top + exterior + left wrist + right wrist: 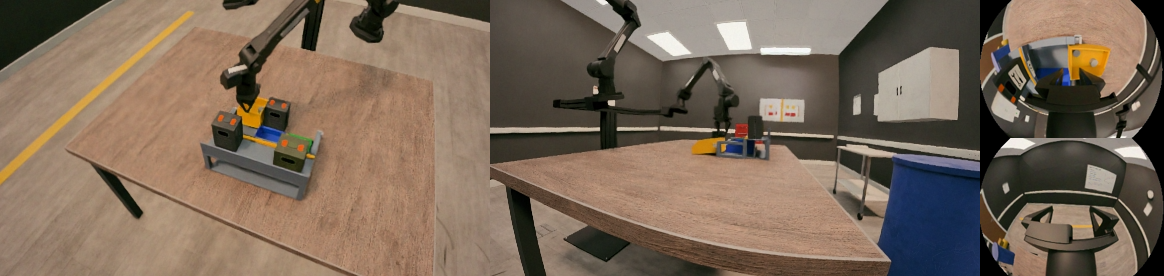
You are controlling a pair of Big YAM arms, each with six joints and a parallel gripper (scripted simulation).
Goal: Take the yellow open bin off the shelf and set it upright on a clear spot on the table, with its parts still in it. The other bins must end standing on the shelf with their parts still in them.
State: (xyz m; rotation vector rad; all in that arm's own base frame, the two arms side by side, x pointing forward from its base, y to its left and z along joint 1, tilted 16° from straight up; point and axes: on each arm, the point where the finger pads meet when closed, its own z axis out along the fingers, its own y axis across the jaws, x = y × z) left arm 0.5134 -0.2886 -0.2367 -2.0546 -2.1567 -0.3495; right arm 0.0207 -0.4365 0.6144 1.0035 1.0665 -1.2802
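Now: the yellow open bin 8 cm behind my left hand, 1 cm to the right of it and 7 cm below it. Round my left hand: grey shelf: 11 cm ahead, 12 cm to the left, 5 cm below; then dark lidded bin: 6 cm behind, 10 cm to the left, 5 cm below.
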